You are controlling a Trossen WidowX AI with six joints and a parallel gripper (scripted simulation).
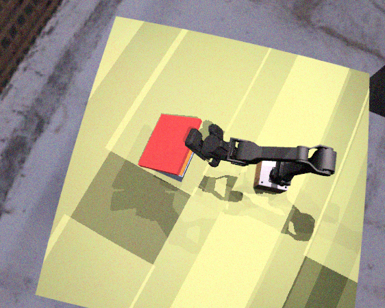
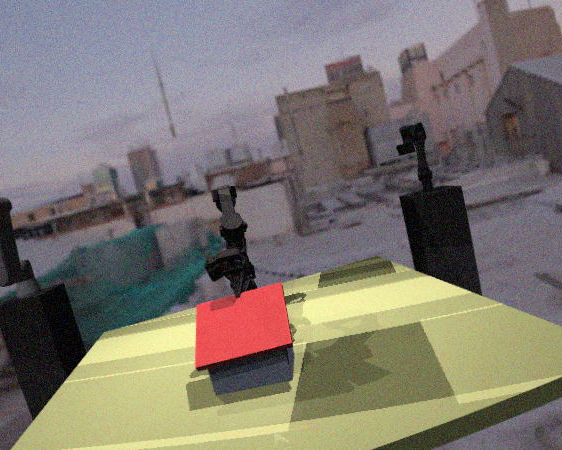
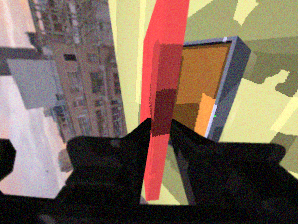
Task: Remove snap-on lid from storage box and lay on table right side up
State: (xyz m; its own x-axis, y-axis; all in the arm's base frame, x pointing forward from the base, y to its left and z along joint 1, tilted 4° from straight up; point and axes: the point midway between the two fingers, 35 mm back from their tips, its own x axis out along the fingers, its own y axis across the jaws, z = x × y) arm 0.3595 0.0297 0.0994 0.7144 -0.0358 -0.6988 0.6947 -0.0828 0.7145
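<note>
Now: the red lid 7 cm ahead of my gripper tip and 4 cm below it. Round my gripper tip: storage box: 13 cm below, 5 cm ahead.
</note>
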